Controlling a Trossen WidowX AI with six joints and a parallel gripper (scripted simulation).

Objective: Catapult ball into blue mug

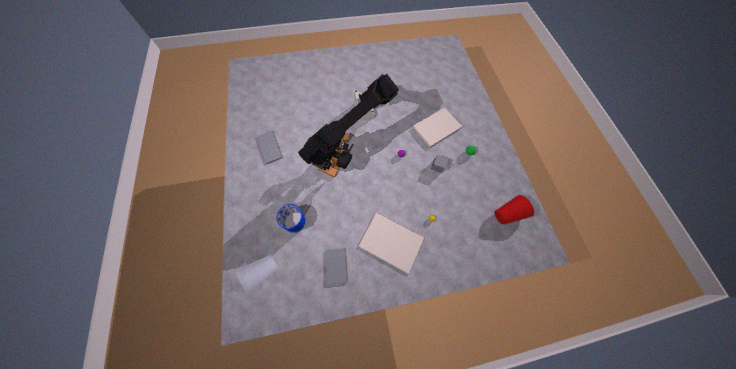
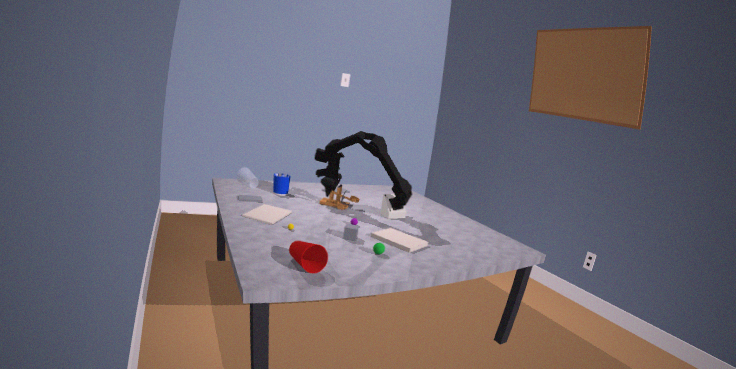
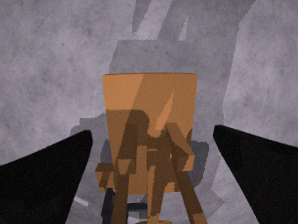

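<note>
Now: gripper tip 5 cm short of the purple ball, 31 cm to the right of it and 3 cm above it. The rest, counted from my gripper tip: blue mug (18 cm ahead, 20 cm to the right, 2 cm below); grey cube (16 cm ahead, 45 cm to the left, 2 cm below); wooden catapult (4 cm behind, 7 cm to the left).
</note>
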